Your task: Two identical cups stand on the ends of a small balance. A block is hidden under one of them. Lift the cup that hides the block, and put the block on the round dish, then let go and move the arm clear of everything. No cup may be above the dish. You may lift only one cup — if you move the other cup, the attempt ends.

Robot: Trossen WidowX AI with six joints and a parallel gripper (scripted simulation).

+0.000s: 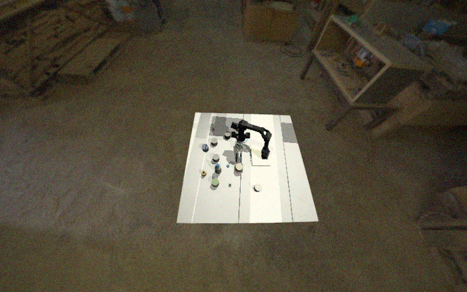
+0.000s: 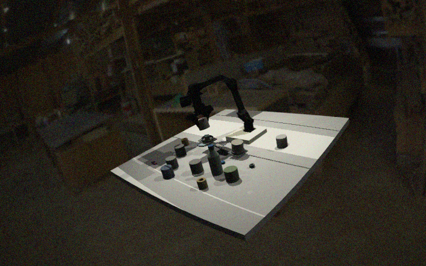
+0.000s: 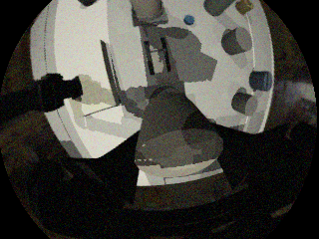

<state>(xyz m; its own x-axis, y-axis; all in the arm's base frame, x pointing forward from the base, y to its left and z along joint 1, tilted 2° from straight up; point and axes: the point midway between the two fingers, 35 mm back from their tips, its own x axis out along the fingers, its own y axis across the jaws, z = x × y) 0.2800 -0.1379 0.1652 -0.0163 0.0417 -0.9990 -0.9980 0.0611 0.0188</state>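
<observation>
Right now the cup is 2 cm to the right of my gripper tip and 1 cm above it. Also, from my gripper tip: tall bottle (29 cm to the left, 23 cm ahead, 6 cm below); pale blue round dish (17 cm below, 11 cm to the right, 6 cm behind); teal block (8 cm below, 1 cm to the left).
</observation>
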